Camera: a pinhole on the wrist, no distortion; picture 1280 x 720 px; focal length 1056.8 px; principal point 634.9 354.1 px. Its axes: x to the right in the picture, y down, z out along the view. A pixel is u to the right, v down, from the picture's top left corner.
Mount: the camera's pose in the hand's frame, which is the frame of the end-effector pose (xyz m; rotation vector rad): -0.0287 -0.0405 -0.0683 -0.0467 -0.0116 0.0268
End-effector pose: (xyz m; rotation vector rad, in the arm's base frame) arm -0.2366 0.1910 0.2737 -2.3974 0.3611 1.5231
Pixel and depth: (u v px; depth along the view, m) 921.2 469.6 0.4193
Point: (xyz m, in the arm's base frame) -0.5073 0.2868 0.0576
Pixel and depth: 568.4 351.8 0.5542
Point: -0.6666 0.3864 0.1421
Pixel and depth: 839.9 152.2 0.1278
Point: -0.2690 0.2675 0.2591
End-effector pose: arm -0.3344 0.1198 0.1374 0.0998 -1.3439 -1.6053
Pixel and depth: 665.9 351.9 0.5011
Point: -0.5990 0.4330 0.2775
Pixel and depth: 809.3 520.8 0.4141
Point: -0.5315 0.3406 0.3196
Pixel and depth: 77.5 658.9 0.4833
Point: -0.3649 0.6227 0.2335
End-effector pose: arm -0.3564 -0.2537 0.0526 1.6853 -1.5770 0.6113
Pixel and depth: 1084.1 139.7 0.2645
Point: -0.2962 -0.4622 -0.0227
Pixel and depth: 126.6 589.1 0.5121
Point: -0.5435 -0.4096 -0.4154
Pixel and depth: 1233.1 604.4 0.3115
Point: -0.4228 -0.5290 0.0224
